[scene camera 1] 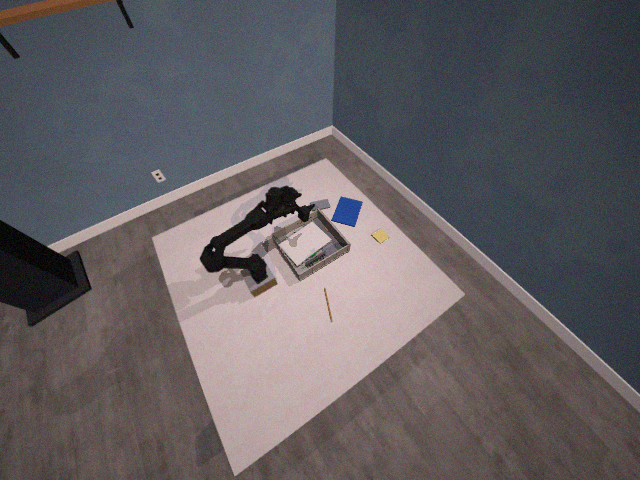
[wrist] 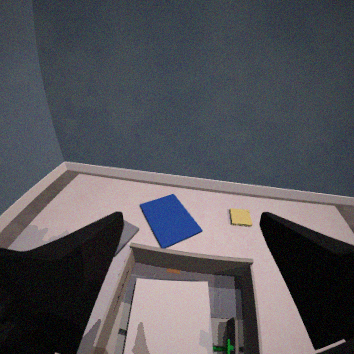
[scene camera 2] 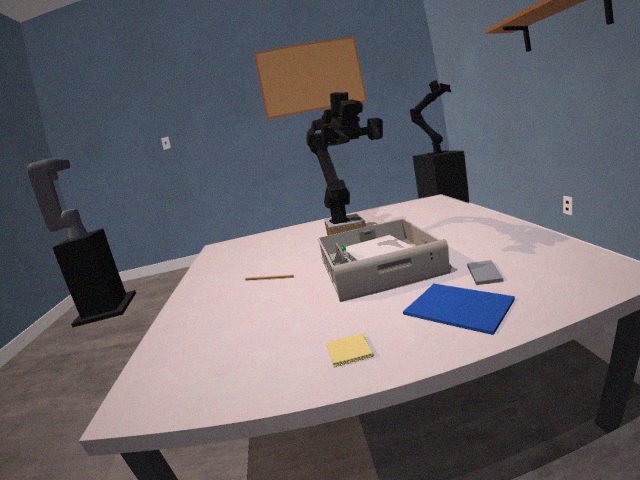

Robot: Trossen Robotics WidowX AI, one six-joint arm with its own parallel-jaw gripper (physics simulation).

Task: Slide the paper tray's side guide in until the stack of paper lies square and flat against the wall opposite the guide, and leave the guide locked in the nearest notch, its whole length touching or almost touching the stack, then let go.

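Pixels of known places: gripper, between the fingertips: [scene camera 1: 308, 199] [wrist: 192, 219] [scene camera 2: 364, 138]; arm's base, origin of its link: [scene camera 1: 259, 276] [scene camera 2: 339, 220].
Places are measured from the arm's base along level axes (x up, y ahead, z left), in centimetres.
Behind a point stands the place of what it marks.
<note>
The grey paper tray [scene camera 1: 326, 265] @[z -15.3, x -6.7, y 32.0 cm] [scene camera 2: 356, 285] @[z -12.7, x -4.7, y 48.7 cm] [wrist: 195, 260] @[z -3.4, x -0.8, y 48.1 cm] stands on the table. A white paper stack [scene camera 1: 307, 242] @[z 1.4, x -4.3, y 32.6 cm] [scene camera 2: 379, 247] @[z 3.1, x -4.2, y 28.4 cm] [wrist: 172, 310] @[z 1.8, x -4.2, y 37.2 cm] lies in it. The side guide [scene camera 2: 339, 254] @[z -10.9, x -1.8, y 31.4 cm] [wrist: 230, 327] @[z -10.3, x -3.1, y 33.1 cm] stands upright on the stack's right in the wrist view, with a green tab [scene camera 1: 313, 254] @[z -8.5, x -0.5, y 28.7 cm] [scene camera 2: 343, 248] @[z -8.8, x -1.0, y 29.4 cm] [wrist: 229, 346] @[z -9.0, x -1.1, y 29.3 cm]. A grey strip shows between guide and stack there. On the stack's left, a narrow strip shows beside the opposite wall. My gripper [scene camera 1: 305, 202] @[z 1.2, x 29.8, y 35.2 cm] [scene camera 2: 357, 135] @[z 1.2, x 29.8, y 35.2 cm] [wrist: 192, 219] @[z 1.2, x 29.8, y 35.2 cm] is open and empty, high above the tray. The guide's near end and notch are hidden in the wrist view.
A blue folder [scene camera 1: 347, 211] @[z 3.8, x -7.5, y 67.7 cm] [scene camera 2: 460, 307] @[z 3.4, x -7.5, y 69.5 cm] [wrist: 171, 220] @[z 3.0, x -7.5, y 66.3 cm], a yellow pad [scene camera 1: 380, 236] @[z -22.9, x -7.3, y 68.5 cm] [scene camera 2: 349, 350] @[z -22.8, x -7.3, y 70.1 cm] [wrist: 241, 217] @[z -22.8, x -7.3, y 68.1 cm] and a grey flat box [scene camera 1: 320, 204] @[z 19.6, x -7.3, y 58.7 cm] [scene camera 2: 484, 272] @[z 18.7, x -7.3, y 59.7 cm] [wrist: 127, 236] @[z 16.7, x -7.3, y 58.5 cm] lie beyond or beside the tray. A pencil [scene camera 1: 328, 304] @[z -32.2, x -7.7, y 17.9 cm] [scene camera 2: 269, 277] @[z -31.7, x -7.7, y 18.3 cm] lies on the guide's side, outside the tray.
</note>
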